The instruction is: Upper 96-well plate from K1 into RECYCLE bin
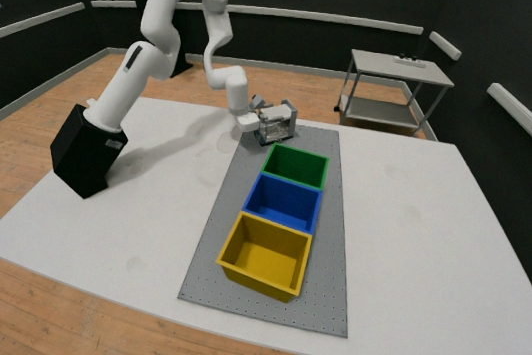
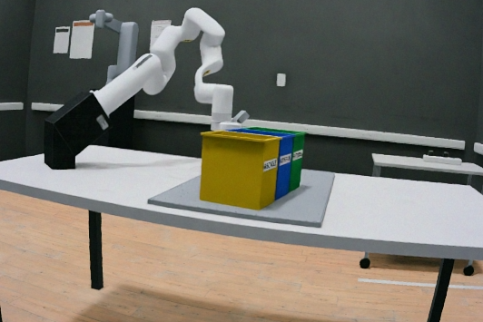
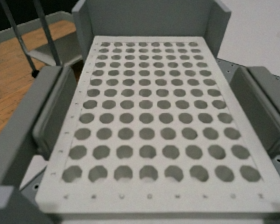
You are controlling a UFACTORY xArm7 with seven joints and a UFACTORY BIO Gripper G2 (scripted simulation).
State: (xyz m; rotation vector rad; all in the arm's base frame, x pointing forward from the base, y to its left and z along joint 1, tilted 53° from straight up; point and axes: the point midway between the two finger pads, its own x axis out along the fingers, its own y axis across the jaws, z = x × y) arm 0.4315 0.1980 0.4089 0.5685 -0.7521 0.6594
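My hand is 51 cm to the left of the yellow recycle bin, 24 cm short of it and 4 cm above it. From my hand the other things lie so: blue bin (38 cm to the right, 22 cm ahead, 4 cm below); green bin (25 cm to the right, 20 cm ahead, 4 cm below).
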